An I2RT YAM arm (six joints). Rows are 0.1 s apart.
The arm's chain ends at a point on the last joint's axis. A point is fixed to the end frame.
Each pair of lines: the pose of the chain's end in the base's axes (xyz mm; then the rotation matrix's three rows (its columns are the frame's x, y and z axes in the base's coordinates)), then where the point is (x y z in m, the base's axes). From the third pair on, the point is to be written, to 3 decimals.
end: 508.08, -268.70, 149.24; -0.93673, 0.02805, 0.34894; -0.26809, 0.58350, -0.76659; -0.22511, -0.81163, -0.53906
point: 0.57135 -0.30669 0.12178
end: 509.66, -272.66, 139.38; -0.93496, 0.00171, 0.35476; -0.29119, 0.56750, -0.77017; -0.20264, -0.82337, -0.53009
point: 0.57319 -0.30992 0.11152
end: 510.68, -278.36, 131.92; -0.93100, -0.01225, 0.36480; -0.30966, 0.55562, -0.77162; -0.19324, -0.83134, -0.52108
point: 0.575 -0.315 0.104
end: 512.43, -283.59, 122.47; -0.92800, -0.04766, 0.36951; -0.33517, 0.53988, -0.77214; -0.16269, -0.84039, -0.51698
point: 0.577 -0.319 0.094
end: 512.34, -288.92, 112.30; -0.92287, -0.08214, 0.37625; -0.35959, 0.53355, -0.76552; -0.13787, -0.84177, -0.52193
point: 0.577 -0.323 0.082
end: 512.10, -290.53, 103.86; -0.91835, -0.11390, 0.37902; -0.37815, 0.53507, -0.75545; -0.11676, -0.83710, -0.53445
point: 0.576 -0.323 0.072
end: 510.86, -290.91, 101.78; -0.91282, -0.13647, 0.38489; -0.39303, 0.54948, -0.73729; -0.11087, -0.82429, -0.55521
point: 0.575 -0.322 0.068
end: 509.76, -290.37, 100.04; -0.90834, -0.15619, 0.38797; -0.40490, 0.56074, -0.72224; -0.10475, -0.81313, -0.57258
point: 0.574 -0.320 0.065
